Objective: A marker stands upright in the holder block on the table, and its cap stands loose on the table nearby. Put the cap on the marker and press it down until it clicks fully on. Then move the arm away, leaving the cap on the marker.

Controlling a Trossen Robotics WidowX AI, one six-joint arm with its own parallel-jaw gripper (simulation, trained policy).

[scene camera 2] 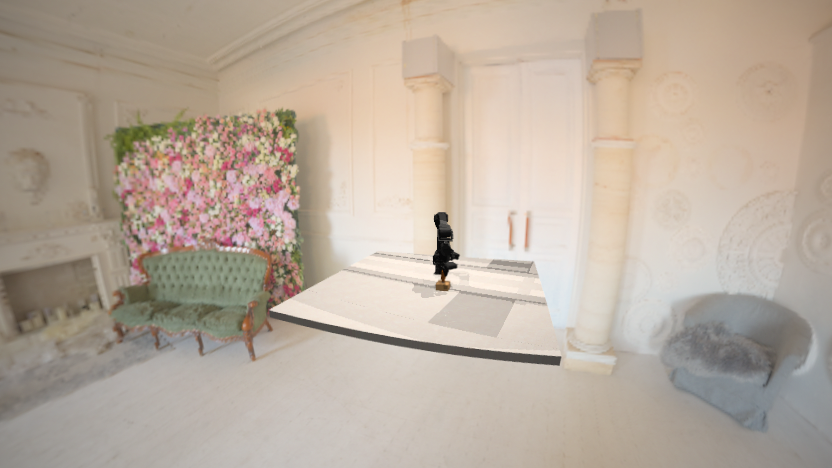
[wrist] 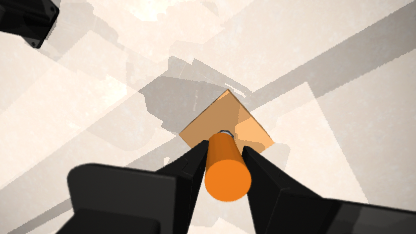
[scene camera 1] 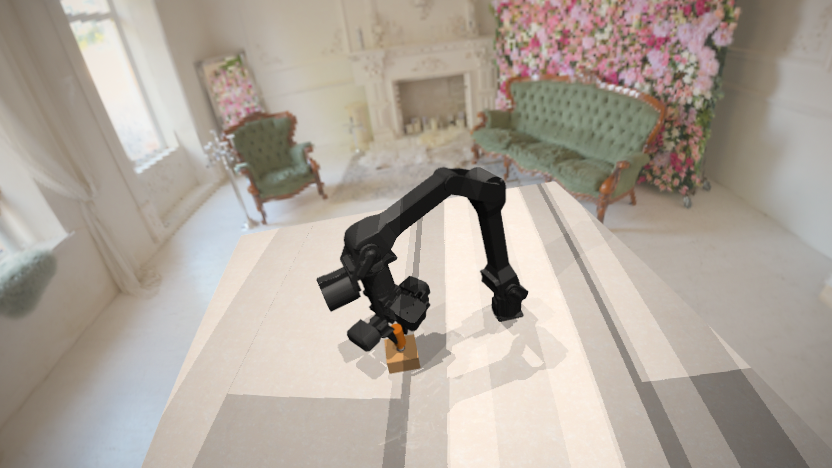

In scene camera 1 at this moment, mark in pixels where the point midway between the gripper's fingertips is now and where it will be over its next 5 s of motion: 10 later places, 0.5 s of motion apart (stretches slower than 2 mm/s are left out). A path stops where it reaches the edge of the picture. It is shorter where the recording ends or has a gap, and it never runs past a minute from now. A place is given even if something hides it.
My gripper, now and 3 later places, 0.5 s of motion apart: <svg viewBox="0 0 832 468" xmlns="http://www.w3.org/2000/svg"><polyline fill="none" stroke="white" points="400,338 402,341 410,342 412,337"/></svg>
